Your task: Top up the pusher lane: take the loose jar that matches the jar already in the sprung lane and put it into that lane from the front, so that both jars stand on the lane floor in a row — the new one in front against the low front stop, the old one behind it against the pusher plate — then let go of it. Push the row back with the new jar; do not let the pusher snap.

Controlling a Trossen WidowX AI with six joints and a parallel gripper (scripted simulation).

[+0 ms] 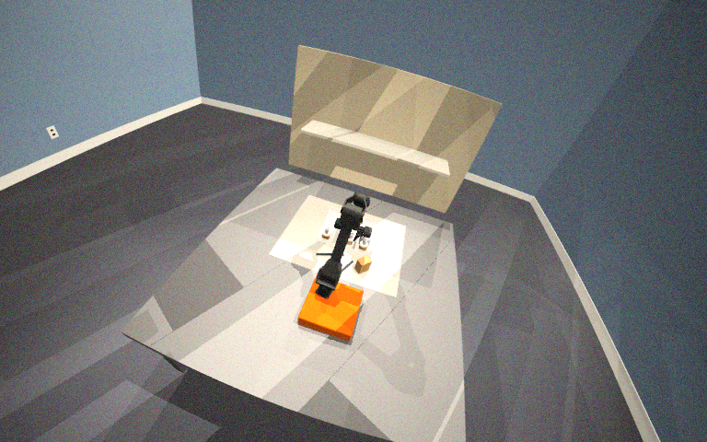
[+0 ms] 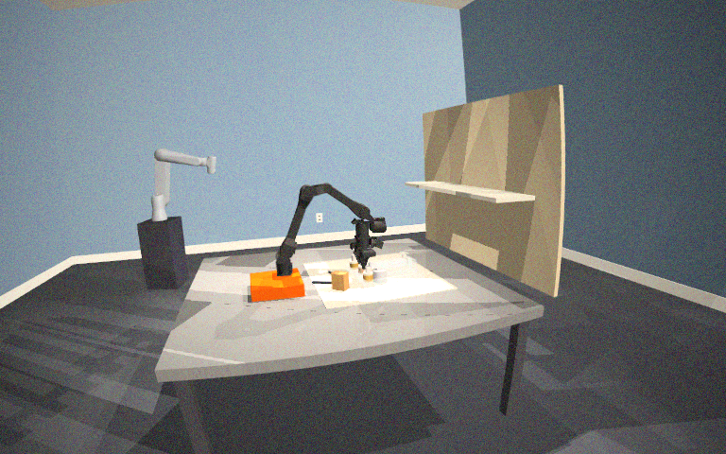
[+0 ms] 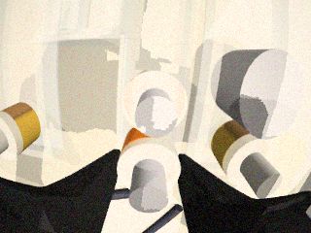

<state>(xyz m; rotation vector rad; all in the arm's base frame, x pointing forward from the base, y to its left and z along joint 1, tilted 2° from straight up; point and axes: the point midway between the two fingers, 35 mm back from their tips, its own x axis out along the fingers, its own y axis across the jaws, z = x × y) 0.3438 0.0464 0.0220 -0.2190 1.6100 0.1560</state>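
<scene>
My gripper tip is now 70 mm short of the grey lid, 60 mm to the left of it and 20 mm above it. Also, from my gripper tip: pusher lane (130 mm ahead, 60 mm to the left, 30 mm below); tan cube (130 mm to the right, 100 mm behind, 10 mm below); shelf (490 mm ahead, 320 mm above, 130 mm to the left).
</scene>
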